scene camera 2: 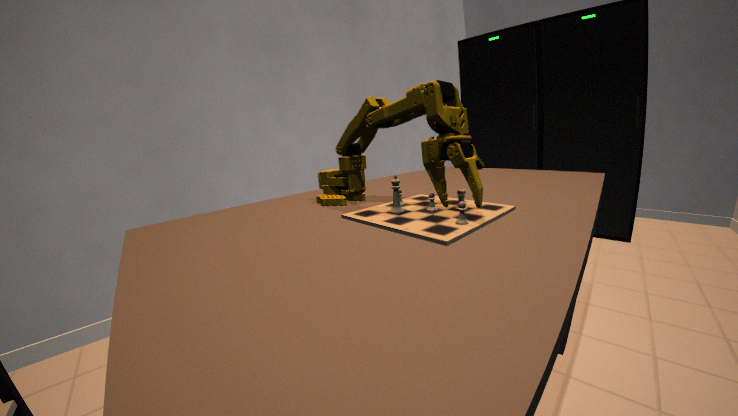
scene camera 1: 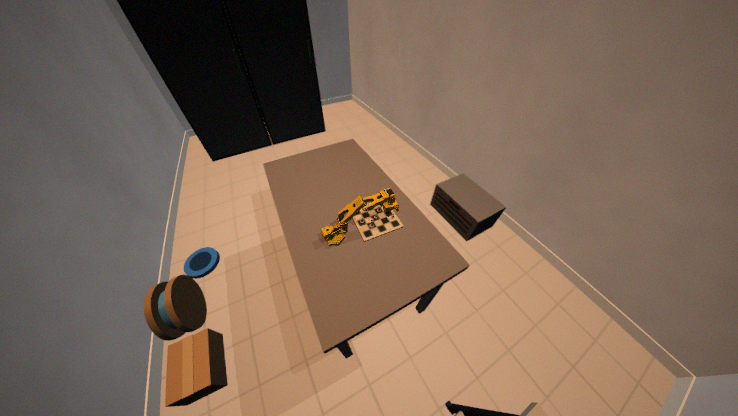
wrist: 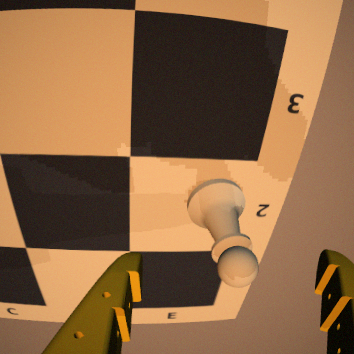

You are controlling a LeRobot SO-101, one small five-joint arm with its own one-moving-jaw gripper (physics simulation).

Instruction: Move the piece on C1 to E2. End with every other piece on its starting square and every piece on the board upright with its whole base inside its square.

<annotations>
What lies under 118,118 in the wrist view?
A board.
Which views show the board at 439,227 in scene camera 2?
Scene camera 2, scene camera 1 and the wrist view: all of them.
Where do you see a board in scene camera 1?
383,224
</annotations>
